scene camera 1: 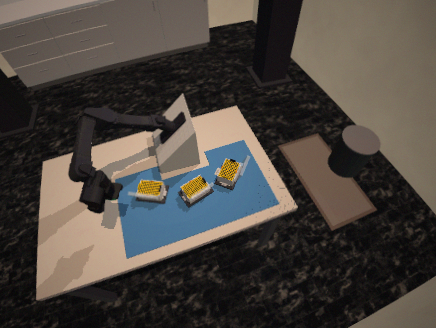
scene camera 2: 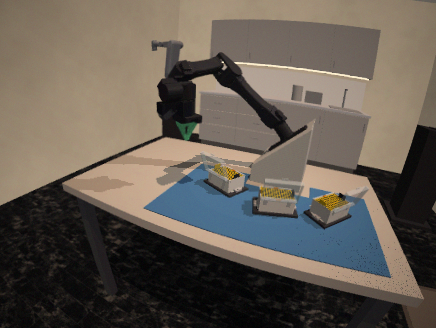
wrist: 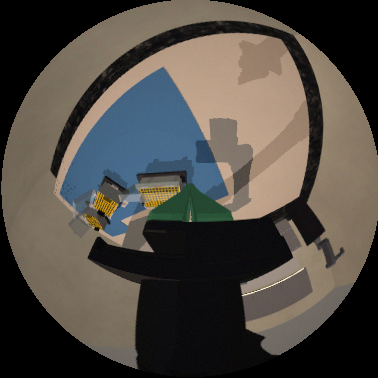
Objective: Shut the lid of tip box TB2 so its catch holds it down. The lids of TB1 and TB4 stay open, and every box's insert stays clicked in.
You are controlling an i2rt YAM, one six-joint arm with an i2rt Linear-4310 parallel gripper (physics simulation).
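Frame: origin at the arm's base, x ahead, y left, z up, level; metres.
Seen in the pictures: gripper, between the fingertips: (scene camera 1: 115,198) (scene camera 2: 186,140) (wrist: 189,187); arm's base, origin of its link: (scene camera 1: 172,128) (scene camera 2: 288,138).
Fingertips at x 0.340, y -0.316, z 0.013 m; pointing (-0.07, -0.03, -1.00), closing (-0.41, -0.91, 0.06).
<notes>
Offsets run from my fingertips to a thing's middle. "*": to the spot under its first point. Level surfaces: height alone.
Three tip boxes with yellow inserts stand on the blue mat: a left box @[* 0.002 m back, 0.134 m left, 0.078 m down] (scene camera 1: 150,198) (scene camera 2: 231,186) (wrist: 161,182), a middle box @[* 0.043 m ahead, 0.356 m left, 0.102 m down] (scene camera 1: 199,196) (scene camera 2: 276,205) and a right box @[0.085 m back, 0.534 m left, 0.157 m down] (scene camera 1: 226,182) (scene camera 2: 332,214). Their labels are too small to read, so I cannot tell which is TB2. In scene camera 2 the left box's clear lid @[* 0.008 m back, 0.106 m left, 0.057 m down] (scene camera 2: 212,160) stands open at the back left, the middle box's lid @[* 0.055 m ahead, 0.366 m left, 0.048 m down] (scene camera 2: 281,183) stands up behind it, and the right box's lid @[* 0.013 m back, 0.603 m left, 0.052 m down] (scene camera 2: 357,193) leans outward. My gripper (scene camera 1: 117,191) (scene camera 2: 187,137) (wrist: 189,187) is shut and empty, raised above the table, left of the left box.
The blue mat @[0.190 m down] (scene camera 1: 185,230) (scene camera 2: 240,220) (wrist: 150,120) lies on the pale table @[0.190 m down] (scene camera 1: 65,225) (scene camera 2: 135,150). A tall wedge-shaped stand (scene camera 1: 179,152) (scene camera 2: 287,160) rises behind the boxes, beside my arm's base. A second, grey arm (scene camera 2: 173,55) shows in the background.
</notes>
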